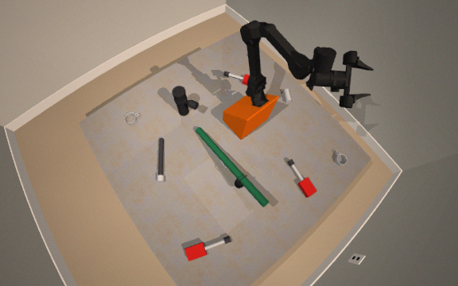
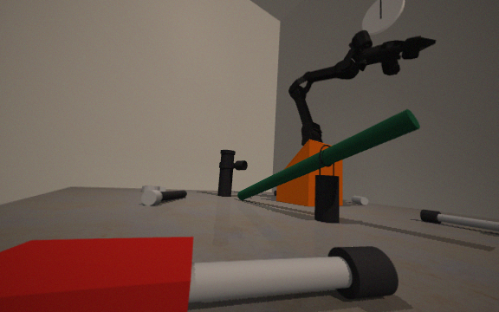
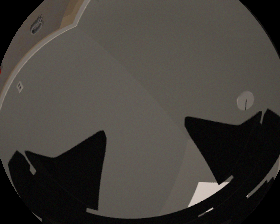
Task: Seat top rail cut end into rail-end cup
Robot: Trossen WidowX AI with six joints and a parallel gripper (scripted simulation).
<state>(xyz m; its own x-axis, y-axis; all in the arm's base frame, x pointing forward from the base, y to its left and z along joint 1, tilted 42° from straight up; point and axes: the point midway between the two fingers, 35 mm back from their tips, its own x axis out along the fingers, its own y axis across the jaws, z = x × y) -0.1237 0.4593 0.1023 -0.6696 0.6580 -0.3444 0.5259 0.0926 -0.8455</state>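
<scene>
Right now the rail-end cup is 40 cm ahead of my gripper tip, 54 cm to the right of it and 45 cm below it. The rest, counted from my gripper tip: short black post 45 cm ahead, 8 cm to the right, 49 cm below; white cylinder 15 cm behind, 29 cm to the right, 57 cm below.
</scene>
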